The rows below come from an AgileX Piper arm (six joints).
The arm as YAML. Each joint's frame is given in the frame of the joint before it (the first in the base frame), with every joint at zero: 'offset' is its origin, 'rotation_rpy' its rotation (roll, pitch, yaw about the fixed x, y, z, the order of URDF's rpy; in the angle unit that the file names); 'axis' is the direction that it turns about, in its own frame. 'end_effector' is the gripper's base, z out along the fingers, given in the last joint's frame.
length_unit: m
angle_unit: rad
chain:
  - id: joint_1
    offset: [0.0, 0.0, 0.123]
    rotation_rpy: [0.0, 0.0, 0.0]
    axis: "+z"
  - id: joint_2
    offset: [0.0, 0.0, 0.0]
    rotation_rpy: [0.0, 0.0, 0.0]
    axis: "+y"
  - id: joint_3
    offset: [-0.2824, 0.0, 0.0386]
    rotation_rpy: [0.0, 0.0, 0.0]
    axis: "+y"
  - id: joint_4
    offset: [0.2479, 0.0, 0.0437]
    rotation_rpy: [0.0, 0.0, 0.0]
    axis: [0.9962, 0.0, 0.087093]
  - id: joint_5
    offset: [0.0, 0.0, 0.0]
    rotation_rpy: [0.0, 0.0, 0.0]
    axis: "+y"
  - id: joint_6
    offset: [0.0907, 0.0, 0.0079]
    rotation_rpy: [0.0, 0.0, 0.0]
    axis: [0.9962, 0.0, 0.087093]
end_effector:
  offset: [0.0, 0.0, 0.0]
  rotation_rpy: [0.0, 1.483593, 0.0]
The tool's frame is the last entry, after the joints.
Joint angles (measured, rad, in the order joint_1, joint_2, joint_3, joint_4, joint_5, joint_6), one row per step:
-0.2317, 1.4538, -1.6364, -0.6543, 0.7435, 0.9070
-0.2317, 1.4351, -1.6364, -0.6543, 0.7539, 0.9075
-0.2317, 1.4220, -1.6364, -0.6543, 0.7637, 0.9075
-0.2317, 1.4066, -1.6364, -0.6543, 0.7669, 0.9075
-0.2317, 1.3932, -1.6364, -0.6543, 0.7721, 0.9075
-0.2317, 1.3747, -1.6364, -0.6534, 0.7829, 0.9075
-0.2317, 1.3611, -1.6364, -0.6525, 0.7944, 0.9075
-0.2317, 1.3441, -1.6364, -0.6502, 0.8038, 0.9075
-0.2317, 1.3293, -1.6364, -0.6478, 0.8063, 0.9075
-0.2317, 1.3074, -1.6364, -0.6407, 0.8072, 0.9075
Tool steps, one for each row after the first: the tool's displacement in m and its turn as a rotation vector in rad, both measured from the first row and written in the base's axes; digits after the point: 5 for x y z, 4 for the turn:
-0.00686, 0.00118, 0.00519, -0.0003, -0.0109, -0.0062
-0.01184, 0.00196, 0.00857, 0.0001, -0.0164, -0.0120
-0.01732, 0.00312, 0.01304, -0.0022, -0.0291, -0.0138
-0.02227, 0.00407, 0.01668, -0.0033, -0.0384, -0.0168
-0.02933, 0.00535, 0.02131, -0.0027, -0.0487, -0.0227
-0.03474, 0.00621, 0.02436, -0.0006, -0.0538, -0.0290
-0.04127, 0.00750, 0.02837, 0.0013, -0.0640, -0.0335
-0.04672, 0.00882, 0.03216, 0.0013, -0.0771, -0.0340
-0.05464, 0.01104, 0.03769, 0.0035, -0.0992, -0.0318

